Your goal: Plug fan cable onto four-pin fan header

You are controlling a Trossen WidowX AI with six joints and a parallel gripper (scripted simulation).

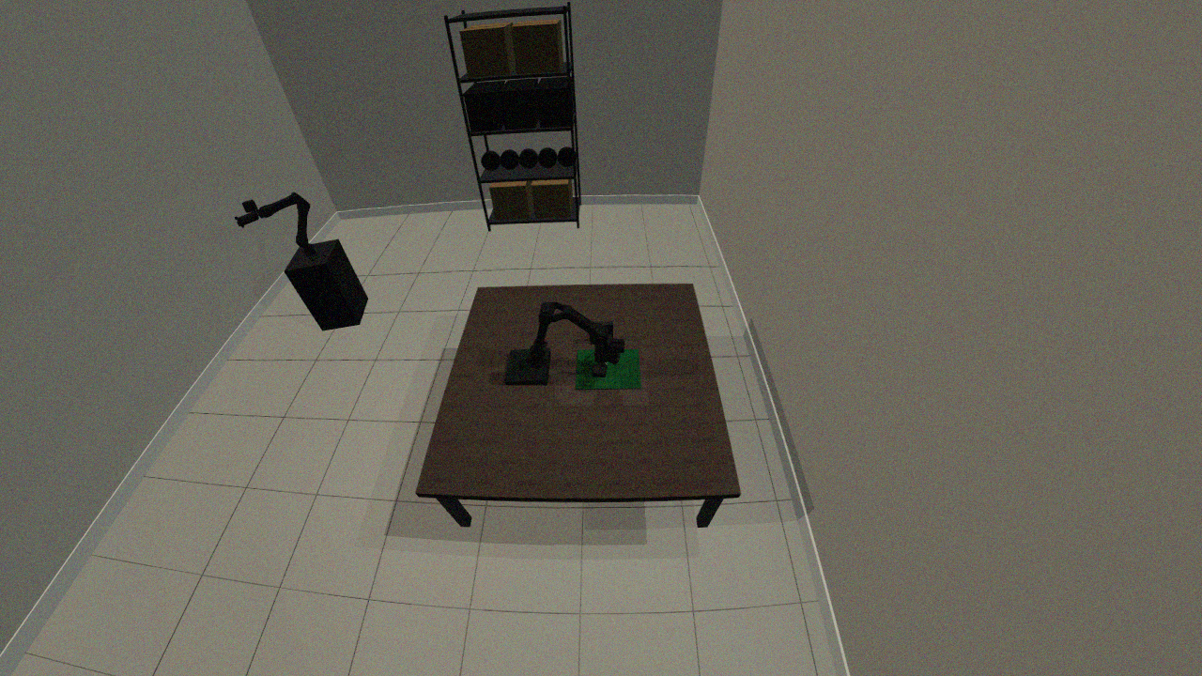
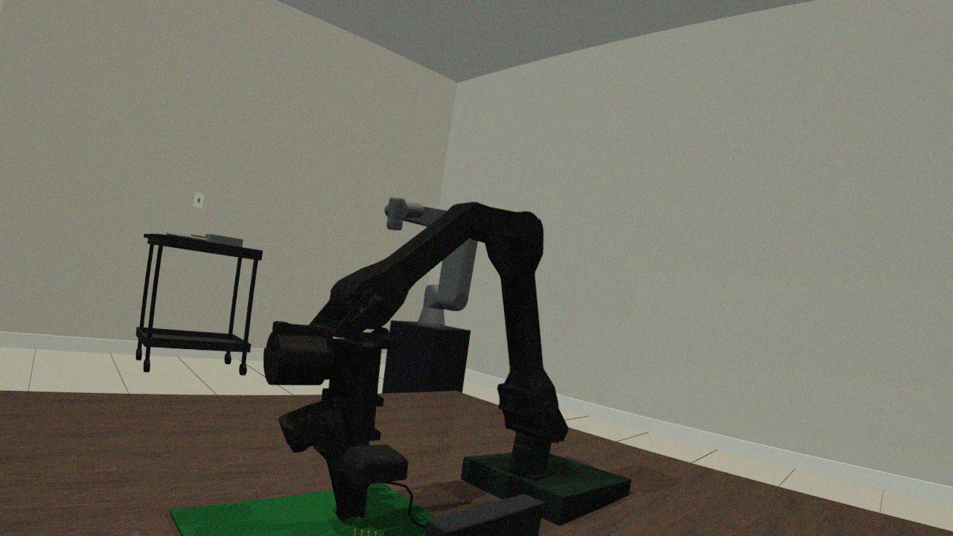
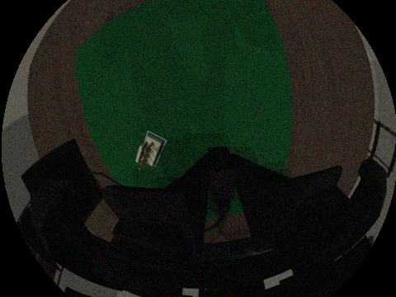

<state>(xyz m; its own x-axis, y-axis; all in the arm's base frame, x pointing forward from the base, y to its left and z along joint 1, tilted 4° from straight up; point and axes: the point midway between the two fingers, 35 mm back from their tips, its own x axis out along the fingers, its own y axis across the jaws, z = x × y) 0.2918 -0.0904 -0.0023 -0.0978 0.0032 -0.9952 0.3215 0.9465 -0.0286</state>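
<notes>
Now: gripper tip 40 mm short of the green board, 40 mm above it and 30 mm to the right of it. The rest, counted from my gripper tip: black fan (220 mm to the left, 40 mm ahead, 40 mm above); then dark plug (10 mm behind, 10 mm above).
</notes>
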